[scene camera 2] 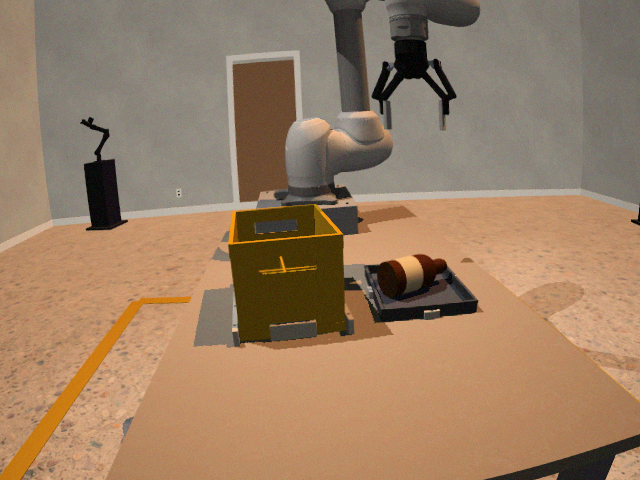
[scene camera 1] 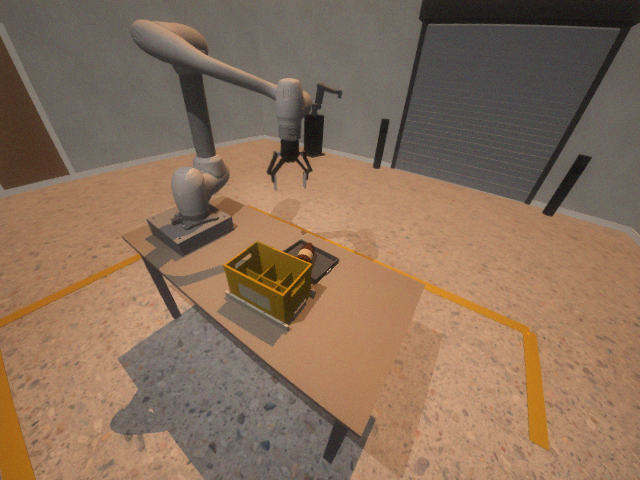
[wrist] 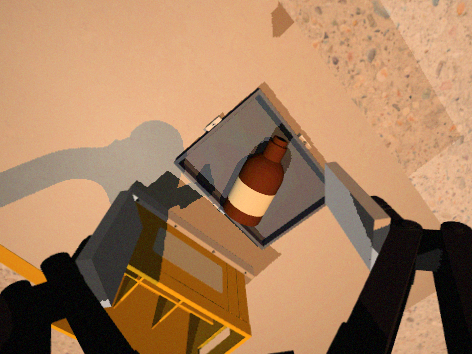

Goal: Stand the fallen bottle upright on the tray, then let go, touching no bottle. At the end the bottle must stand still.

Labels:
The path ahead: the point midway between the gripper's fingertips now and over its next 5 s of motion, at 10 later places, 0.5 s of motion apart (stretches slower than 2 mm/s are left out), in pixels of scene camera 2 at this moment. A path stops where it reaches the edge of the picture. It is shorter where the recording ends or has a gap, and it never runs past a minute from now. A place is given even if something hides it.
My gripper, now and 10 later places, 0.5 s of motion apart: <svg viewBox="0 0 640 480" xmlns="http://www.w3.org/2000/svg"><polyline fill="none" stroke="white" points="414,129 415,129 415,129 415,128 413,175 408,227 410,256 410,270 411,272 411,273 411,277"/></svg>

